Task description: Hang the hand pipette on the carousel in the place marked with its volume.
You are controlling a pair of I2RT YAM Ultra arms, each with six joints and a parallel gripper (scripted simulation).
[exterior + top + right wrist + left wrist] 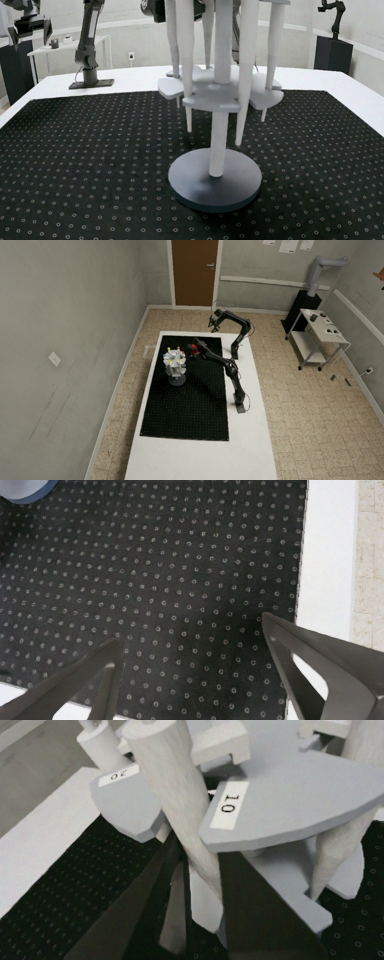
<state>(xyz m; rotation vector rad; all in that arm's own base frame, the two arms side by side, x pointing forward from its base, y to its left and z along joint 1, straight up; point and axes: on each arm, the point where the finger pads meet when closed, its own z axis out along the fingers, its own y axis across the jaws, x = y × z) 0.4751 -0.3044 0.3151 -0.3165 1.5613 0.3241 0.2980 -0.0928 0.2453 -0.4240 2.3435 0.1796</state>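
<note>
My left hand is 2 cm above the white pipette, 1 cm to the left of it and 1 cm short of it.
</note>
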